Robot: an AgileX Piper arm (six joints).
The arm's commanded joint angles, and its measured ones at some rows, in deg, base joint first. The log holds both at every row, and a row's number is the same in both.
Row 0, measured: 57.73, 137.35, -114.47, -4.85, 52.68, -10.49
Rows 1 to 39, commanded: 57.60, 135.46, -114.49, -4.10, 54.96, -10.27; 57.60, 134.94, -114.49, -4.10, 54.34, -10.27; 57.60, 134.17, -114.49, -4.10, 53.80, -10.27; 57.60, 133.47, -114.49, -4.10, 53.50, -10.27; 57.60, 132.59, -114.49, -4.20, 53.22, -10.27; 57.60, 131.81, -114.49, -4.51, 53.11, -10.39; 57.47, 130.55, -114.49, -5.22, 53.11, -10.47; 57.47, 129.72, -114.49, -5.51, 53.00, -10.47; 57.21, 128.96, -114.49, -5.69, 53.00, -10.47; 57.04, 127.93, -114.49, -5.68, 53.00, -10.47; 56.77, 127.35, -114.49, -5.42, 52.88, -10.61; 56.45, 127.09, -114.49, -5.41, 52.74, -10.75; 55.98, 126.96, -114.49, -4.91, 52.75, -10.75; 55.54, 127.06, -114.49, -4.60, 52.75, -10.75; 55.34, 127.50, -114.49, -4.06, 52.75, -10.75; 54.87, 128.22, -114.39, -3.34, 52.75, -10.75; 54.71, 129.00, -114.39, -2.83, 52.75, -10.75; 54.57, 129.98, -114.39, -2.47, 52.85, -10.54; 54.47, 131.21, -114.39, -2.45, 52.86, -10.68; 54.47, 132.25, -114.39, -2.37, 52.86, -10.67; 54.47, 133.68, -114.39, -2.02, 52.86, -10.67; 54.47, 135.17, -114.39, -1.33, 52.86, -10.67; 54.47, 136.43, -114.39, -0.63, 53.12, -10.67; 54.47, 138.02, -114.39, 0.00, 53.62, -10.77; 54.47, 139.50, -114.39, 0.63, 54.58, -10.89; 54.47, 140.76, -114.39, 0.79, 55.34, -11.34; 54.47, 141.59, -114.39, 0.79, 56.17, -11.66; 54.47, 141.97, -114.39, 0.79, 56.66, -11.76; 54.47, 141.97, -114.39, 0.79, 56.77, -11.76; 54.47, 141.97, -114.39, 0.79, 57.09, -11.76; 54.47, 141.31, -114.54, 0.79, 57.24, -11.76; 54.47, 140.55, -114.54, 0.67, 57.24, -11.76; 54.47, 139.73, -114.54, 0.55, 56.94, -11.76; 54.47, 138.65, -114.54, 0.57, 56.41, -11.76; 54.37, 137.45, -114.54, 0.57, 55.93, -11.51; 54.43, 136.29, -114.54, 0.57, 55.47, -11.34; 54.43, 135.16, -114.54, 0.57, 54.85, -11.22; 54.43, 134.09, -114.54, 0.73, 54.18, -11.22; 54.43, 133.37, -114.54, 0.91, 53.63, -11.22
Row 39, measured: 54.61, 136.94, -114.85, 0.32, 55.03, -11.26
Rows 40 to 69, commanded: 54.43, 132.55, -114.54, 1.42, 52.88, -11.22; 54.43, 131.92, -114.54, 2.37, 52.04, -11.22; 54.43, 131.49, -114.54, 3.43, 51.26, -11.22; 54.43, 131.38, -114.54, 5.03, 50.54, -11.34; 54.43, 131.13, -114.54, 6.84, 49.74, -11.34; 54.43, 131.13, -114.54, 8.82, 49.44, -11.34; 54.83, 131.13, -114.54, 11.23, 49.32, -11.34; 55.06, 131.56, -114.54, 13.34, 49.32, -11.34; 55.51, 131.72, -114.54, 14.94, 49.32, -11.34; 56.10, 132.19, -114.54, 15.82, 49.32, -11.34; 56.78, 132.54, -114.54, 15.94, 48.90, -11.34; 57.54, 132.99, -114.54, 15.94, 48.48, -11.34; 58.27, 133.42, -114.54, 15.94, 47.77, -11.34; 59.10, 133.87, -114.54, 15.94, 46.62, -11.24; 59.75, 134.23, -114.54, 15.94, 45.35, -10.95; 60.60, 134.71, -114.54, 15.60, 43.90, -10.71; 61.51, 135.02, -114.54, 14.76, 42.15, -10.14; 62.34, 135.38, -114.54, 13.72, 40.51, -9.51; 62.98, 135.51, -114.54, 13.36, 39.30, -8.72; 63.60, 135.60, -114.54, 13.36, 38.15, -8.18; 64.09, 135.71, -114.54, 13.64, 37.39, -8.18; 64.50, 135.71, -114.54, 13.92, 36.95, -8.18; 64.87, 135.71, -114.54, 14.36, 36.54, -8.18; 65.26, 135.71, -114.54, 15.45, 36.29, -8.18; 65.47, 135.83, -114.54, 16.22, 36.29, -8.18; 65.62, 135.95, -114.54, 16.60, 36.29, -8.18; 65.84, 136.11, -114.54, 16.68, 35.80, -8.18; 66.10, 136.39, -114.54, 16.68, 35.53, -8.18; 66.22, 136.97, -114.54, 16.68, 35.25, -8.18; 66.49, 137.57, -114.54, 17.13, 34.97, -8.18
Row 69, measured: 65.82, 136.00, -114.48, 16.04, 36.47, -8.44
